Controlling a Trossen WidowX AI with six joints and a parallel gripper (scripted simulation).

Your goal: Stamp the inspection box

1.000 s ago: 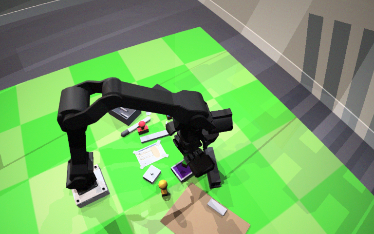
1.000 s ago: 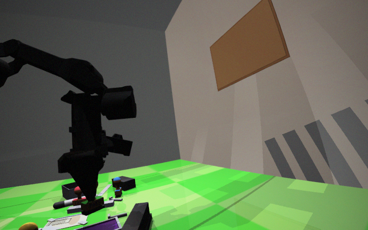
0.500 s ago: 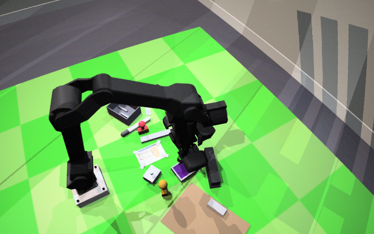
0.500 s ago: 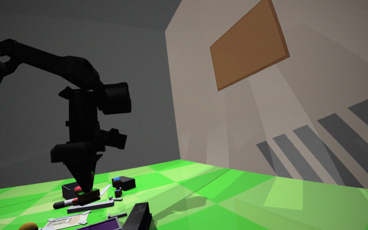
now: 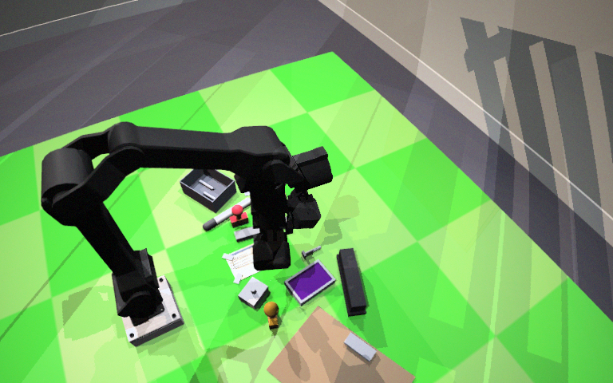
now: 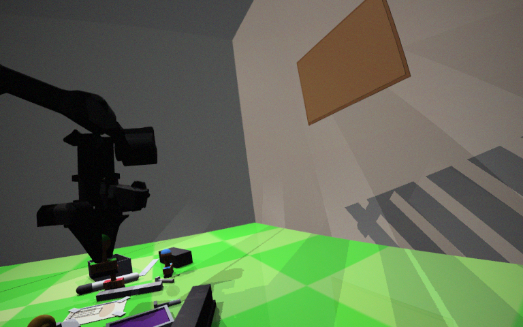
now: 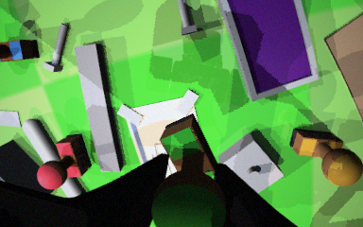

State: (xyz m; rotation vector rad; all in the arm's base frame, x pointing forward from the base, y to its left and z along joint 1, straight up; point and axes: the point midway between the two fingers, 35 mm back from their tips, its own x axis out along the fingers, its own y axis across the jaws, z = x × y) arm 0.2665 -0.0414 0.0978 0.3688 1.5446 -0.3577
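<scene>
My gripper tip is 10 cm above the taped card, 4 cm to the right of it and 3 cm past it. From my gripper tip the other things lie so: green-knobbed PASS stamp right at my gripper tip; then purple ink pad 9 cm below, 8 cm to the right, 5 cm ahead; then grey block 8 cm below, 7 cm behind, 4 cm to the right.
</scene>
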